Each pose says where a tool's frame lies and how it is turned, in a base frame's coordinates. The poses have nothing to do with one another.
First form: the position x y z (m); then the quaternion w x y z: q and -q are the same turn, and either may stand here.
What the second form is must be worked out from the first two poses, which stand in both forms.
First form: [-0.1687 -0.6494 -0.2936 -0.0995 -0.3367 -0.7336 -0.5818]
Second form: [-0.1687 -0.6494 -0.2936 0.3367 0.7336 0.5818 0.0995]
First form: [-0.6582 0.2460 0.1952 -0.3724 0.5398 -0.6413 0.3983]
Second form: [-0.6582 0.2460 0.1952 -0.5398 0.6413 -0.3983 0.3724]
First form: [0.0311 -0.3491 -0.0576 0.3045 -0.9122 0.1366 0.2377]
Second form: [0.0311 -0.3491 -0.0576 -0.9122 0.1366 0.2377 0.3045]
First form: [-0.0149 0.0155 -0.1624 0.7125 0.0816 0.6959 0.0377]
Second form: [-0.0149 0.0155 -0.1624 0.0816 0.6959 0.0377 0.7125]
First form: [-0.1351 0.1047 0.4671 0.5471 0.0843 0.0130 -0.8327]
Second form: [-0.1351 0.1047 0.4671 0.0843 0.0130 -0.8327 0.5471]
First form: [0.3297 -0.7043 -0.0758 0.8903 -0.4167 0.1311 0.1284]
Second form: [0.3297 -0.7043 -0.0758 -0.4167 0.1311 0.1284 0.8903]
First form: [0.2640 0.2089 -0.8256 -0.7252 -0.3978 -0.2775 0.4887]
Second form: [0.2640 0.2089 -0.8256 0.3978 0.2775 -0.4887 0.7252]
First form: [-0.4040 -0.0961 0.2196 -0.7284 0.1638 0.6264 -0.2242]
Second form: [-0.4040 -0.0961 0.2196 -0.1638 -0.6264 0.2242 0.7284]
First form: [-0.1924 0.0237 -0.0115 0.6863 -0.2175 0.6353 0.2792]
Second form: [-0.1924 0.0237 -0.0115 -0.2175 0.6353 0.2792 0.6863]
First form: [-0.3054 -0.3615 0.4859 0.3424 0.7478 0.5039 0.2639]
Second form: [-0.3054 -0.3615 0.4859 0.7478 0.5039 0.2639 0.3424]
